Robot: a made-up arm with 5 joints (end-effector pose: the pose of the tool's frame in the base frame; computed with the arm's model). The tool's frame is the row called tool. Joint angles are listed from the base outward.
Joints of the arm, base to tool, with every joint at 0 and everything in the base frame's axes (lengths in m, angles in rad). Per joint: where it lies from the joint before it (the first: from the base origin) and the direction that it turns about. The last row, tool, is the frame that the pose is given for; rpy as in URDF.
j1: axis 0 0 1 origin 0 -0.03 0.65
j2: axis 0 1 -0.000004 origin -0.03 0.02 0.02
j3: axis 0 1 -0.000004 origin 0.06 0.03 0.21
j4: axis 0 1 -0.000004 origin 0.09 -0.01 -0.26
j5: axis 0 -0.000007 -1 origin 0.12 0 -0.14
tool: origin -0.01 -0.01 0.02 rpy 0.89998 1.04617 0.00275
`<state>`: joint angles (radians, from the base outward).
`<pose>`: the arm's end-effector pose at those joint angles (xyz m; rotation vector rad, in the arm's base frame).
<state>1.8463 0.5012 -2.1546 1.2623 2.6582</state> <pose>-0.1972 0.4710 0.8729 1.4577 0.9359 -1.1454</pose>
Working (the frame after each row of the table, in the pose's form):
after j1: 0.0000 -0.0300 0.6500 0.0000 0.0000 1.8463
after j2: -0.0111 -0.0643 0.6700 -0.4614 0.3491 1.8026
after j3: -0.0817 0.0753 0.8253 1.4783 -1.1184 1.3610
after j4: -0.1406 0.3202 0.9365 0.3604 -0.2727 1.8197
after j5: -0.1853 0.4783 0.8528 0.3122 0.2532 -0.8013

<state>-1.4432 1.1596 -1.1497 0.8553 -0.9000</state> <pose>0.0590 -0.2860 0.2677 1.7740 1.2909 -0.6707</pose>
Working (the frame after each row of the table, in the pose's form):
after j1: 0.0000 -0.0300 0.6500 0.0000 0.0000 -1.4432
after j2: 0.0160 0.0023 0.6700 0.8295 0.9427 -1.2666
after j3: 0.0733 -0.2086 0.6989 0.0071 0.0081 -1.4432
after j4: 0.0745 -0.2966 0.4381 0.6213 0.7062 -1.3456
after j5: 0.0709 -0.2681 0.2559 0.8065 0.3402 -0.5086

